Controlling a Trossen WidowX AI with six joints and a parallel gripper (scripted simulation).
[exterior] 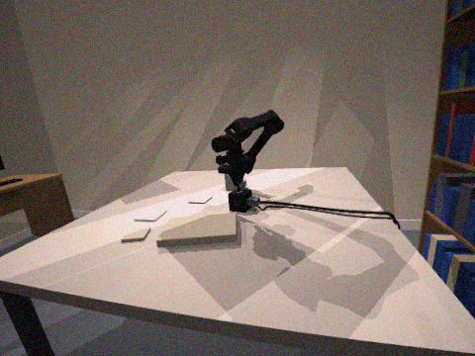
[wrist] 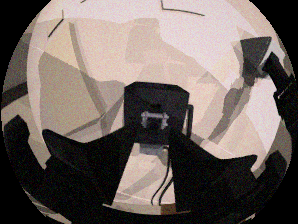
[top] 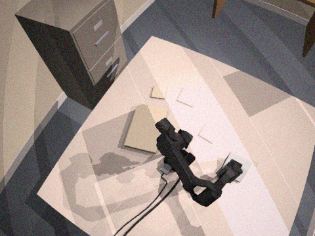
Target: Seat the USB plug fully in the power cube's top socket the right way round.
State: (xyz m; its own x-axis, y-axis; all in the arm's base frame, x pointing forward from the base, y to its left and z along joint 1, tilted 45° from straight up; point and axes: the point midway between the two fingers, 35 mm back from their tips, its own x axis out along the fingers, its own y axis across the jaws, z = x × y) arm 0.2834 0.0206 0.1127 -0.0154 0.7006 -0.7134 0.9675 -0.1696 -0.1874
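Right now the USB plug is 2 cm below my gripper tip. The rest, counted from my gripper tip: flat tan board (22 cm ahead, 9 cm to the right, 9 cm below).
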